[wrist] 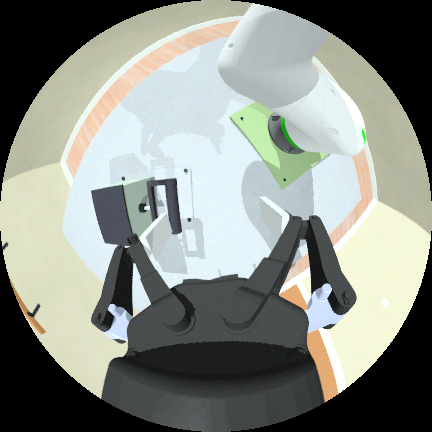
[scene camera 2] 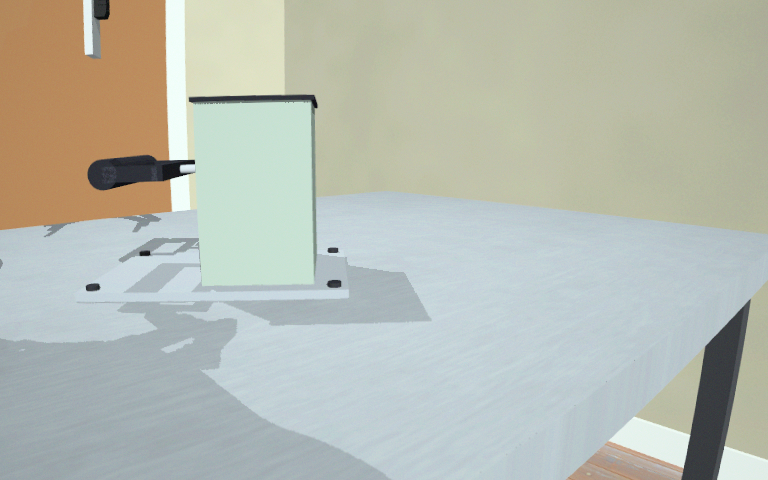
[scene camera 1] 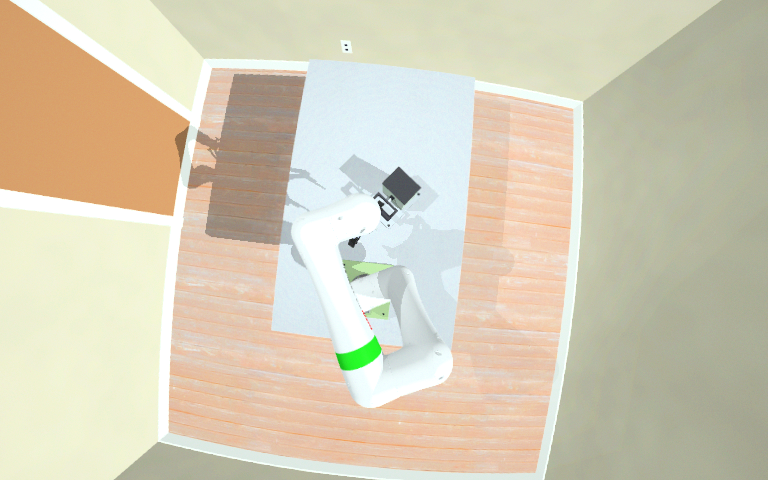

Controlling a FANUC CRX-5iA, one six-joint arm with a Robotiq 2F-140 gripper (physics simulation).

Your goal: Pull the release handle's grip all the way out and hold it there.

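Observation:
The release handle is a pale green box (scene camera 2: 254,192) (wrist: 137,200) with a dark lid (scene camera 1: 401,185) (scene camera 2: 254,99) (wrist: 111,215), upright on a white base plate (scene camera 2: 169,296) (wrist: 186,195). Its black grip (scene camera 2: 103,174) (wrist: 173,205) is a rectangular frame with a thick round bar, standing off the box's side on a light rod (scene camera 2: 186,168), of which a short length shows. My gripper (wrist: 213,214) is open and empty. In the wrist view its left finger overlaps the grip's lower inner side and the right finger is well to the right. In scene camera 2 one fingertip (scene camera 2: 92,33) shows above the grip's height.
The pale table (scene camera 1: 385,101) (scene camera 2: 509,283) carries the handle unit. The arm's green mounting plate (scene camera 1: 368,266) (wrist: 255,125) is on the same table. The white arm (scene camera 1: 339,305) (wrist: 280,65) reaches over it. Black bolts stand at the base plate's corners.

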